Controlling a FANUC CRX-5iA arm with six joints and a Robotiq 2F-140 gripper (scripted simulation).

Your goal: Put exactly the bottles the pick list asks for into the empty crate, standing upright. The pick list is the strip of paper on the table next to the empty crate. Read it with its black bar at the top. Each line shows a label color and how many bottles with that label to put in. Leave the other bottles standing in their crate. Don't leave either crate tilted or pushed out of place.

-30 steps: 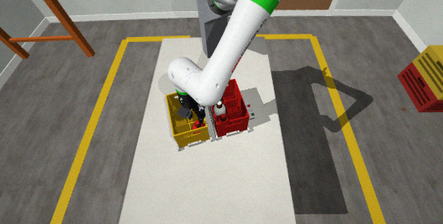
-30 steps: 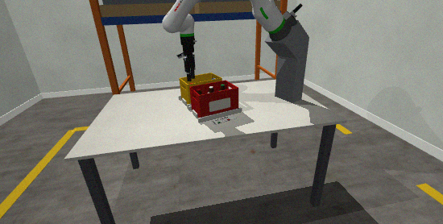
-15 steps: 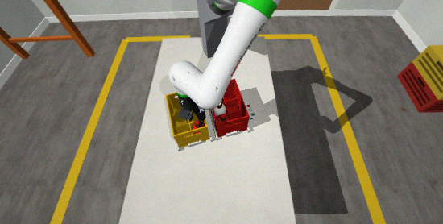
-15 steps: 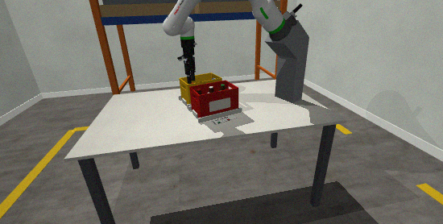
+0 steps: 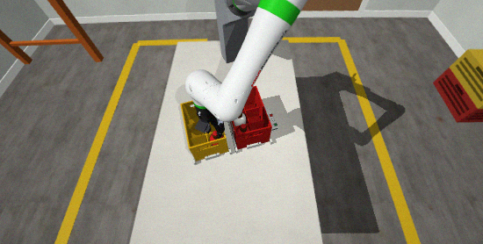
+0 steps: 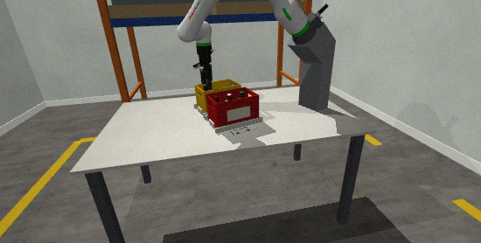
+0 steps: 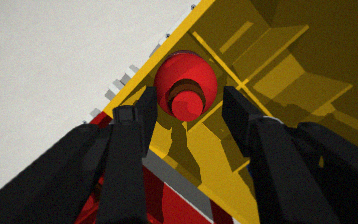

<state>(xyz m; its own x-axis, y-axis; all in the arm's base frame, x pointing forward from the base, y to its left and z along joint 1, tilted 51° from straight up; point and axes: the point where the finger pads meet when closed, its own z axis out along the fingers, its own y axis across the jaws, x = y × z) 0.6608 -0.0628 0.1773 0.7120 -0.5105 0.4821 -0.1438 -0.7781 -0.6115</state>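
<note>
The yellow crate lies 50 mm behind my hand, 90 mm to the right of it and 100 mm below it. The rest, counted from my hand: white-capped bottle: 150 mm behind, 80 mm to the left, 100 mm below; then blue-labelled bottle: 150 mm behind, 100 mm to the right, 100 mm below; then red-labelled bottle: 80 mm behind, 130 mm to the left, 100 mm below.
</note>
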